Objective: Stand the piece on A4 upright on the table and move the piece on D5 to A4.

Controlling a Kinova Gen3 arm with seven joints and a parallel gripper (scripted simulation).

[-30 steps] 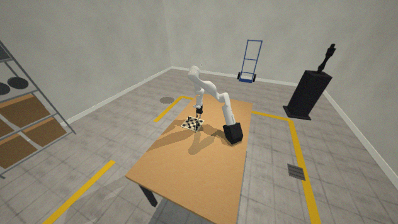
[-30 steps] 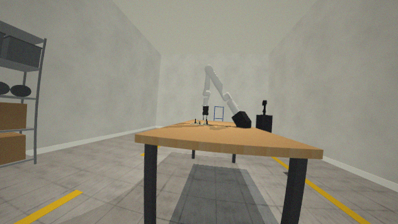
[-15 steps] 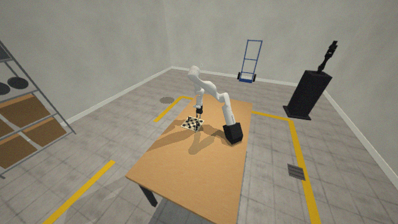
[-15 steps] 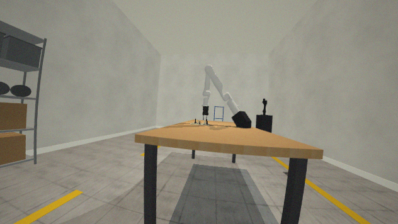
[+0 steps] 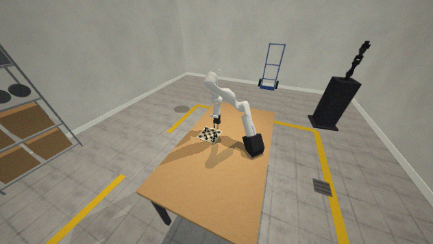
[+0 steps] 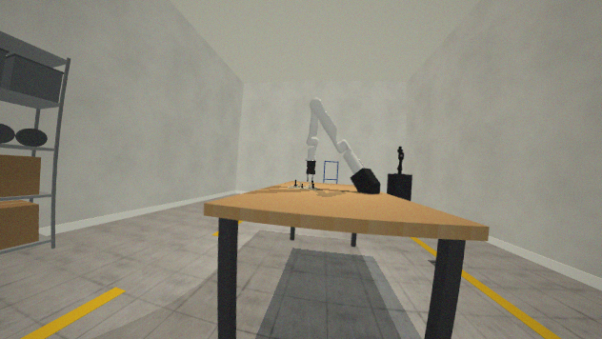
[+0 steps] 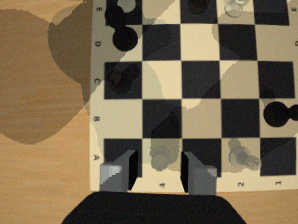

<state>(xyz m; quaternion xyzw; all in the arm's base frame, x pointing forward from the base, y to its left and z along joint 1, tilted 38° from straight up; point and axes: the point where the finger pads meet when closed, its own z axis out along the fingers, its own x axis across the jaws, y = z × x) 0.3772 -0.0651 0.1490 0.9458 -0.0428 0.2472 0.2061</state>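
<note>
The small chessboard is 70 mm to the left of my hand, 60 mm below it and 50 mm ahead of it. The rest, counted from my hand: black piece (120 mm ahead, 30 mm below, 20 mm to the left).
</note>
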